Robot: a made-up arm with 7 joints. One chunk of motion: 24 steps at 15 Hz.
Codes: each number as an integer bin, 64 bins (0 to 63) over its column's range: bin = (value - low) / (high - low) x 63, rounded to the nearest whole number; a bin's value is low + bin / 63 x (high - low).
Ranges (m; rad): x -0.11..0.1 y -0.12..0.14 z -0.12..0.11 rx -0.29..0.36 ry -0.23..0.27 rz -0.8..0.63
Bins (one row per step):
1: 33 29 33 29 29 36
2: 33 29 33 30 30 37
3: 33 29 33 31 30 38
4: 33 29 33 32 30 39
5: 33 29 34 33 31 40
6: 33 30 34 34 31 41
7: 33 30 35 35 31 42
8: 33 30 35 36 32 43
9: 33 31 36 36 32 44
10: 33 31 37 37 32 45
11: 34 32 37 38 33 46
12: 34 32 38 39 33 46
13: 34 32 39 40 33 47
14: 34 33 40 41 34 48
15: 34 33 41 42 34 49
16: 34 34 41 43 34 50
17: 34 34 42 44 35 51
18: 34 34 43 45 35 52
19: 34 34 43 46 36 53
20: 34 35 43 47 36 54
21: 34 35 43 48 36 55
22: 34 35 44 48 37 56
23: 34 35 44 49 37 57
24: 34 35 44 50 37 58
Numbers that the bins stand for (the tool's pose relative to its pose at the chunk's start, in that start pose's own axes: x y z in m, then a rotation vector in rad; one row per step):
1: 0.0000 -0.0003 0.0005 0.0092 0.0002 0.0171
2: 0.0000 -0.0003 0.0005 0.0195 0.0081 0.0398
3: 0.0000 -0.0003 0.0005 0.0298 0.0081 0.0625
4: 0.0000 -0.0003 0.0005 0.0402 0.0081 0.0852
5: 0.0000 -0.0003 0.0041 0.0505 0.0160 0.1079
6: 0.0000 0.0038 0.0041 0.0608 0.0160 0.1306
7: 0.0000 0.0038 0.0078 0.0711 0.0160 0.1533
8: 0.0000 0.0038 0.0078 0.0814 0.0240 0.1760
9: 0.0000 0.0079 0.0114 0.0814 0.0240 0.1987
10: 0.0000 0.0079 0.0151 0.0917 0.0240 0.2214
11: 0.0033 0.0121 0.0151 0.1021 0.0319 0.2441
12: 0.0033 0.0121 0.0187 0.1124 0.0319 0.2441
13: 0.0033 0.0121 0.0224 0.1227 0.0319 0.2668
14: 0.0033 0.0162 0.0260 0.1330 0.0398 0.2895
15: 0.0033 0.0162 0.0297 0.1433 0.0398 0.3122
16: 0.0033 0.0203 0.0297 0.1537 0.0398 0.3349
17: 0.0033 0.0203 0.0333 0.1640 0.0478 0.3576
18: 0.0033 0.0203 0.0370 0.1743 0.0478 0.3803
19: 0.0033 0.0203 0.0370 0.1846 0.0557 0.4030
20: 0.0033 0.0244 0.0370 0.1949 0.0557 0.4257
21: 0.0033 0.0244 0.0370 0.2052 0.0557 0.4484
22: 0.0033 0.0244 0.0406 0.2052 0.0637 0.4711
23: 0.0033 0.0244 0.0406 0.2156 0.0637 0.4938
24: 0.0033 0.0244 0.0406 0.2259 0.0637 0.5165

